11 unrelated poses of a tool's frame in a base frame.
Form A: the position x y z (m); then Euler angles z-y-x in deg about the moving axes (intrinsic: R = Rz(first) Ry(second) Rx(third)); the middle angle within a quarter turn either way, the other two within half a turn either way.
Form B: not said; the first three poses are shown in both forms.
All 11 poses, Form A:
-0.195, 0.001, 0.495, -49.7, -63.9, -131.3
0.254, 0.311, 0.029, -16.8, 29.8, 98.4
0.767, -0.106, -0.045, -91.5, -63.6, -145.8
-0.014, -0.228, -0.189, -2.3, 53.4, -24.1
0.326, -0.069, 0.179, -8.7, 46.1, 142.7
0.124, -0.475, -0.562, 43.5, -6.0, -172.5
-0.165, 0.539, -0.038, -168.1, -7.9, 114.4
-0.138, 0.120, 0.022, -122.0, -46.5, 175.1
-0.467, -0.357, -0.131, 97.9, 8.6, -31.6
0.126, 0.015, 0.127, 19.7, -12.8, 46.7
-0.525, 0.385, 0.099, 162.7, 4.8, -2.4
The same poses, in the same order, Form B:
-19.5, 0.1, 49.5, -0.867, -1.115, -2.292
25.4, 31.1, 2.9, -0.293, 0.520, 1.717
76.7, -10.6, -4.5, -1.597, -1.110, -2.545
-1.4, -22.8, -18.9, -0.040, 0.932, -0.421
32.6, -6.9, 17.9, -0.152, 0.805, 2.491
12.4, -47.5, -56.2, 0.759, -0.105, -3.011
-16.5, 53.9, -3.8, -2.934, -0.138, 1.997
-13.8, 12.0, 2.2, -2.129, -0.812, 3.056
-46.7, -35.7, -13.1, 1.709, 0.150, -0.552
12.6, 1.5, 12.7, 0.344, -0.223, 0.815
-52.5, 38.5, 9.9, 2.840, 0.084, -0.042

